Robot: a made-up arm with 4 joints. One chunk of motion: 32 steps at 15 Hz.
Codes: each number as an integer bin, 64 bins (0 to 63) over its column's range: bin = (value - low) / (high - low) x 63, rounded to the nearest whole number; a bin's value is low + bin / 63 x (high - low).
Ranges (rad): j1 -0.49..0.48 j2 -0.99..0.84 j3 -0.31..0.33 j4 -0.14..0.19
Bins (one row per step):
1: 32 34 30 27
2: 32 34 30 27
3: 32 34 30 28
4: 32 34 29 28
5: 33 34 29 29
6: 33 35 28 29
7: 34 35 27 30
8: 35 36 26 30
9: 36 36 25 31
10: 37 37 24 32
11: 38 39 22 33
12: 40 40 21 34
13: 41 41 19 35
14: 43 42 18 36
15: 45 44 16 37
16: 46 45 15 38
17: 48 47 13 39
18: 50 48 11 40
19: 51 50 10 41
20: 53 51 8 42
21: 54 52 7 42
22: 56 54 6 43
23: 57 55 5 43
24: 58 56 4 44
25: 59 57 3 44
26: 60 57 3 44
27: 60 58 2 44
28: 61 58 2 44
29: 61 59 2 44
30: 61 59 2 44
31: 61 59 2 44
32: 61 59 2 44
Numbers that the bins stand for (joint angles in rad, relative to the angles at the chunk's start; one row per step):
1: 0.0027 -0.0024 -0.0052 0.0014
2: 0.0027 -0.0024 -0.0052 0.0014
3: 0.0027 -0.0024 -0.0052 0.0067
4: 0.0027 -0.0024 -0.0154 0.0067
5: 0.0181 -0.0024 -0.0154 0.0119
6: 0.0181 0.0267 -0.0256 0.0119
7: 0.0335 0.0267 -0.0357 0.0171
8: 0.0489 0.0557 -0.0459 0.0171
9: 0.0643 0.0557 -0.0560 0.0224
10: 0.0797 0.0848 -0.0662 0.0276
11: 0.0951 0.1429 -0.0865 0.0329
12: 0.1259 0.1719 -0.0967 0.0381
13: 0.1413 0.2010 -0.1170 0.0433
14: 0.1721 0.2300 -0.1271 0.0486
15: 0.2029 0.2881 -0.1475 0.0538
16: 0.2183 0.3171 -0.1576 0.0590
17: 0.2490 0.3752 -0.1779 0.0643
18: 0.2798 0.4043 -0.1983 0.0695
19: 0.2952 0.4624 -0.2084 0.0748
20: 0.3260 0.4914 -0.2287 0.0800
21: 0.3414 0.5205 -0.2389 0.0800
22: 0.3722 0.5786 -0.2490 0.0852
23: 0.3876 0.6076 -0.2592 0.0852
24: 0.4030 0.6367 -0.2694 0.0905
25: 0.4184 0.6657 -0.2795 0.0905
26: 0.4338 0.6657 -0.2795 0.0905
27: 0.4338 0.6948 -0.2897 0.0905
28: 0.4492 0.6948 -0.2897 0.0905
29: 0.4492 0.7238 -0.2897 0.0905
30: 0.4492 0.7238 -0.2897 0.0905
31: 0.4492 0.7238 -0.2897 0.0905
32: 0.4492 0.7238 -0.2897 0.0905

